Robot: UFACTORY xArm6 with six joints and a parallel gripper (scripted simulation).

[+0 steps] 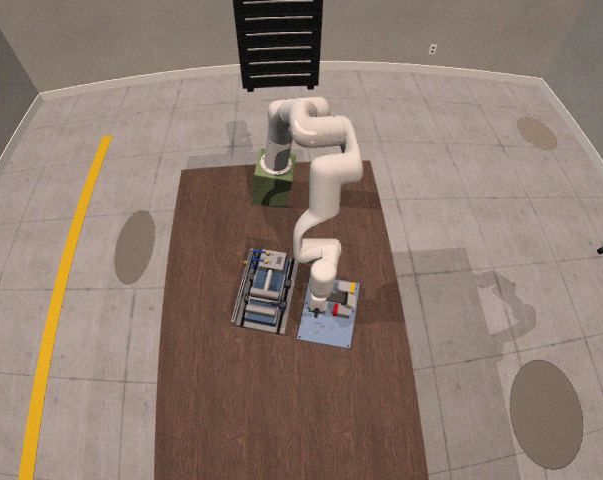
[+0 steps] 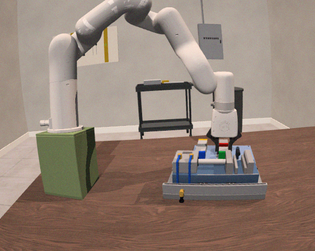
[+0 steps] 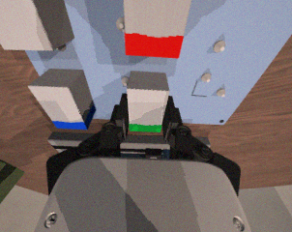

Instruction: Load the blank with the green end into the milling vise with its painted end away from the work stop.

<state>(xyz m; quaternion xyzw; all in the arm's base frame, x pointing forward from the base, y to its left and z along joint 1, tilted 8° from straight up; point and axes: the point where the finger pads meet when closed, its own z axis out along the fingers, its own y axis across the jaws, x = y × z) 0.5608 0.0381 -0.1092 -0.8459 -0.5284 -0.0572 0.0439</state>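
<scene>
My gripper is now 20 mm above the green-ended blank. Also, from my hand: yellow-ended blank (40 mm behind, 120 mm to the left, 20 mm below); red-ended blank (40 mm ahead, 80 mm to the left, 20 mm below); blue-ended blank (80 mm behind, 40 mm to the left, 20 mm below).
</scene>
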